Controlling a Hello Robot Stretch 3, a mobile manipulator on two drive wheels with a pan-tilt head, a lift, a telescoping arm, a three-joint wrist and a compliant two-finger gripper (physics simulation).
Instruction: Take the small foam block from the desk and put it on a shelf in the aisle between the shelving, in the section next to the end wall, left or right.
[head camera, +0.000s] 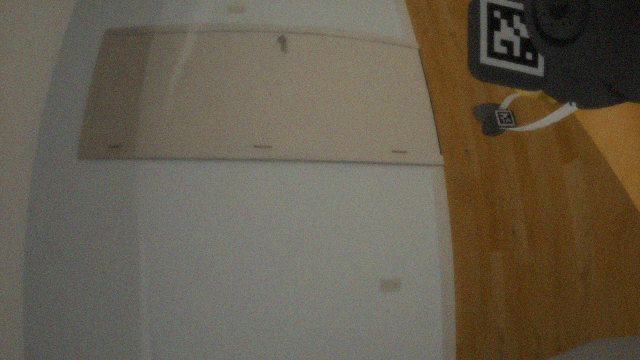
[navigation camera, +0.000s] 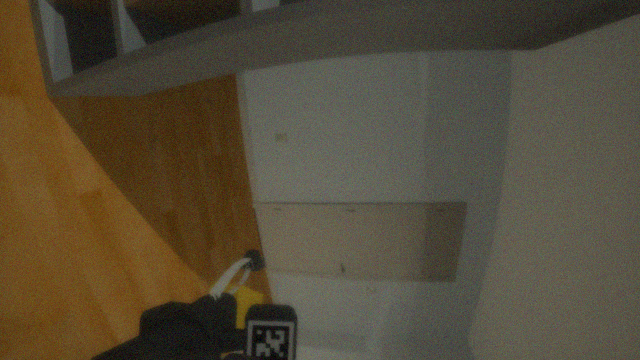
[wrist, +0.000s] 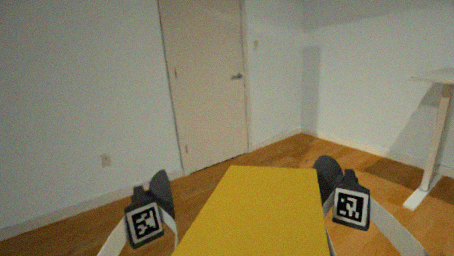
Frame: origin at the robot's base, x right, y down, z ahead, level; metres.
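Where they show: gripper, between the fingertips: (navigation camera: 253, 299).
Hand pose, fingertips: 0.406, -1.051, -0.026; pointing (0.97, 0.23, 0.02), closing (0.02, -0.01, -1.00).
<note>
After its pixels a point has its place, as x, y, z.
The yellow foam block (wrist: 255, 215) (head camera: 530, 93) (navigation camera: 248, 300) {0.342, -1.075, -0.014} is between the two fingers of my gripper (wrist: 248, 181) {0.406, -1.051, -0.026} (head camera: 491, 120) (navigation camera: 254, 260), which is shut on it. The block's long top face points away from the wrist camera, and its near end is cut off by the bottom of the wrist view. The gripper is in the air over the wooden floor. Grey shelving (navigation camera: 190, 65) {0.499, -0.643, 0.644} with open compartments crosses the top left of the navigation view. The aisle's end section cannot be made out.
A beige door (head camera: 275, 100) {2.429, -0.957, 0.225} (navigation camera: 320, 240) {2.467, -0.700, 0.165} (wrist: 205, 100) is in the white wall (head camera: 280, 225) {2.080, -0.947, 0.790} (navigation camera: 340, 100) {1.740, -0.981, 1.308} (wrist: 80, 75). A white table (wrist: 436, 76) stands on a leg with a foot (wrist: 422, 192) at the right of the wrist view. A grey curved edge (head camera: 610, 350) {0.562, -0.200, 0.686} shows at the head view's lower right.
</note>
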